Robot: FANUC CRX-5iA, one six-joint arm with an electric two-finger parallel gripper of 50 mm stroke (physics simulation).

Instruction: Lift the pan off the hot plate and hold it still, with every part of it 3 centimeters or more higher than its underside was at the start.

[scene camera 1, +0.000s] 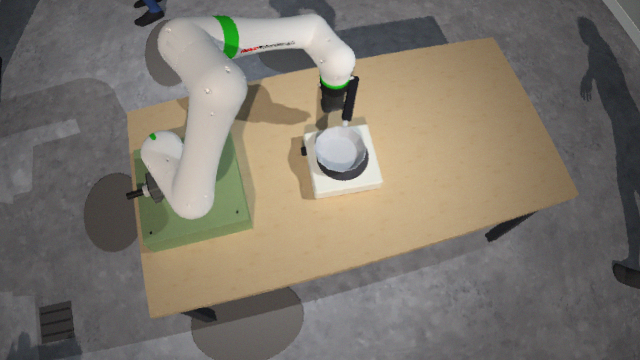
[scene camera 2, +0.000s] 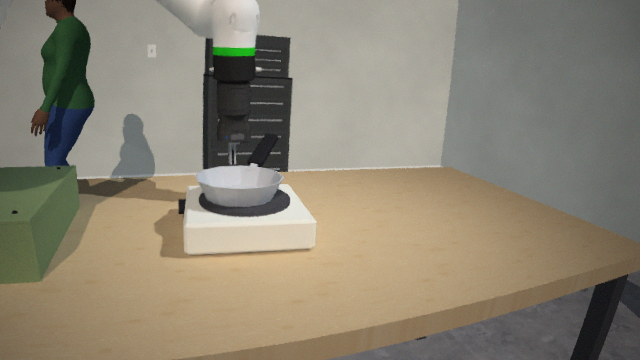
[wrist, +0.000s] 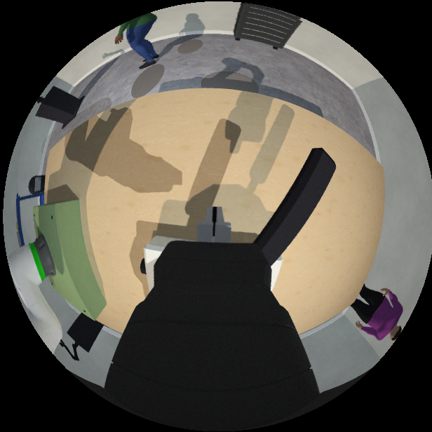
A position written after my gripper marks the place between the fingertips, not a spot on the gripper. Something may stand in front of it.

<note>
In view: my gripper [wrist: 214,215], a white hot plate [scene camera 2: 284,223] and a light grey pan [scene camera 2: 234,186].
The white hot plate also shows in scene camera 1 [scene camera 1: 367,176] and in the wrist view [wrist: 152,249]. The light grey pan shows as well in scene camera 1 [scene camera 1: 341,149] and in the wrist view [wrist: 313,178].
</note>
